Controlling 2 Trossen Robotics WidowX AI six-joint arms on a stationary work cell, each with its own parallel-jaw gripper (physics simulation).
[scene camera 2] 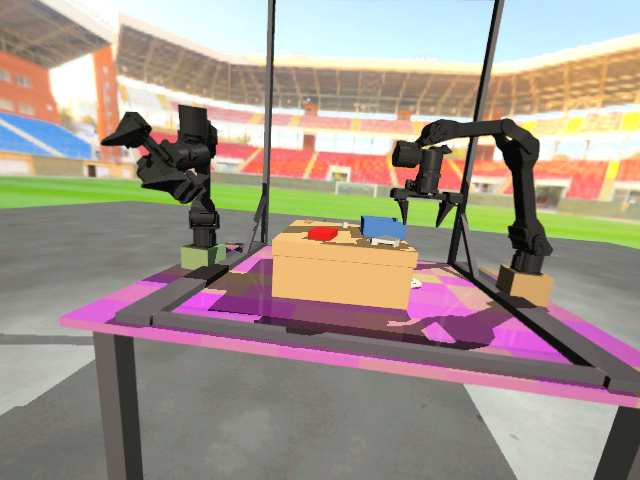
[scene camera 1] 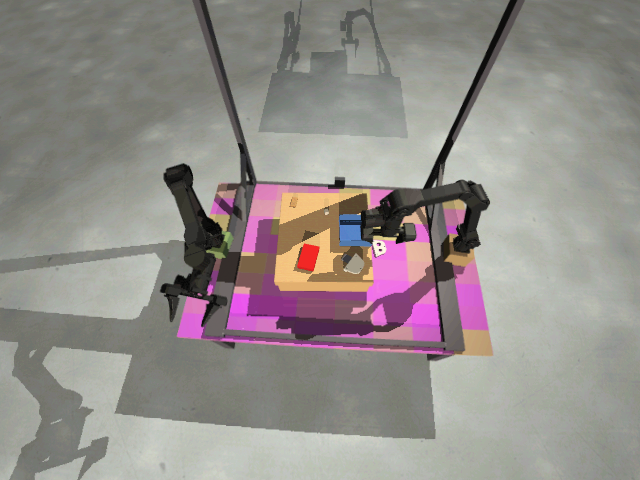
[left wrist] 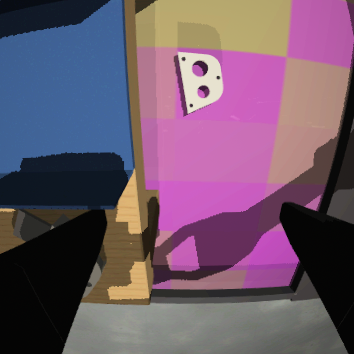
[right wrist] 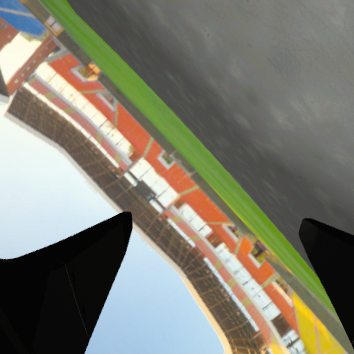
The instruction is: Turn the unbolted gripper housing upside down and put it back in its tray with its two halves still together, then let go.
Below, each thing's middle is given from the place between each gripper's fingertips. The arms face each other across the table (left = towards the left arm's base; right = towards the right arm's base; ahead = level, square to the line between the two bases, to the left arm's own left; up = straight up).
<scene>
The blue tray (scene camera 2: 371, 226) lies 10 cm to the right of my left hand, 6 cm behind it and 2 cm below it. Round my left hand: wooden block (scene camera 2: 348, 269) (22 cm to the right, 13 cm below, 6 cm behind).
Now: right hand 400 mm past the wooden block, 390 mm to the right of it and 230 mm above it. Also, from my right hand: blue tray: 510 mm to the left, 400 mm behind, 120 mm below.
</scene>
